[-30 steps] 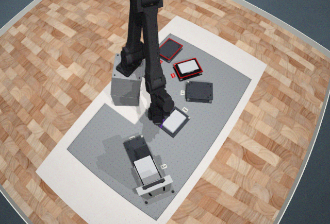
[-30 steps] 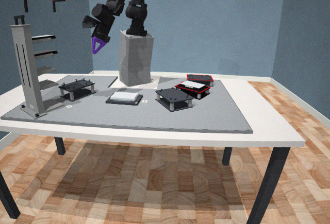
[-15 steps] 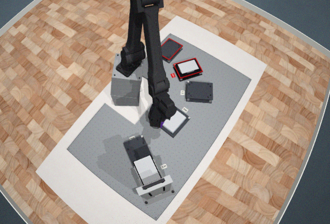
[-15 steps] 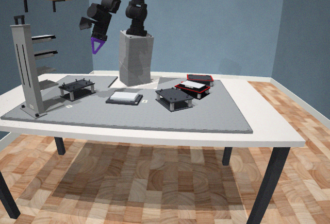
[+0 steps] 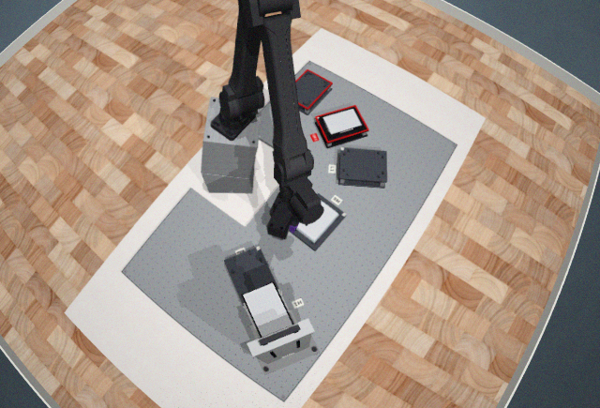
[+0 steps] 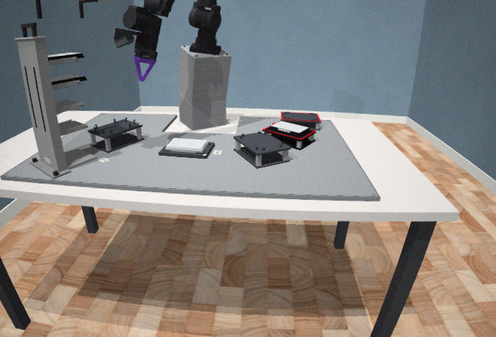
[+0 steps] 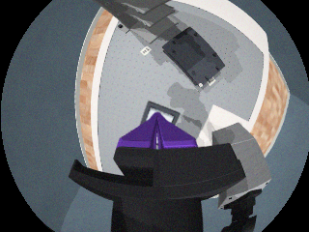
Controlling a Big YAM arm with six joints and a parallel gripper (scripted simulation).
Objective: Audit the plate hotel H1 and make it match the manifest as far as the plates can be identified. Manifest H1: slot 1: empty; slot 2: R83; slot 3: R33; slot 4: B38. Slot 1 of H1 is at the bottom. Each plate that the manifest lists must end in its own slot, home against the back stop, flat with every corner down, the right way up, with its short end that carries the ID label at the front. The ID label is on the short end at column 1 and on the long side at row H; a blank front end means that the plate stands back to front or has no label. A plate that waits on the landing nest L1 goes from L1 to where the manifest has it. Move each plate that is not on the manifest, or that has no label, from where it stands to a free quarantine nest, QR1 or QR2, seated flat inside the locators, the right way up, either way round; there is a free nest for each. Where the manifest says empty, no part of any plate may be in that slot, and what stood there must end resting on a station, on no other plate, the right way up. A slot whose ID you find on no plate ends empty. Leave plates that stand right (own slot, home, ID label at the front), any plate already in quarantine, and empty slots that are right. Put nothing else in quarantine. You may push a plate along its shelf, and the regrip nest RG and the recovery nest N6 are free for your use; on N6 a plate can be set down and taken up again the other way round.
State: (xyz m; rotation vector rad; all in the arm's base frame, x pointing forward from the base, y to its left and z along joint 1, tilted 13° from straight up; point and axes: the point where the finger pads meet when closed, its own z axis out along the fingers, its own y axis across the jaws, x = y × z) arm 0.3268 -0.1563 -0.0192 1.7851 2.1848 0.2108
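Right now the white plate is 230 mm below my hand, 140 mm to the left of it and 10 mm behind it. Also, from my hand: plate hotel H1: 280 mm to the right, 160 mm ahead, 50 mm below; then regrip nest RG: 190 mm below, 140 mm to the right, 60 mm behind; then flat pad N6: 240 mm below, 140 mm to the left, 10 mm behind.
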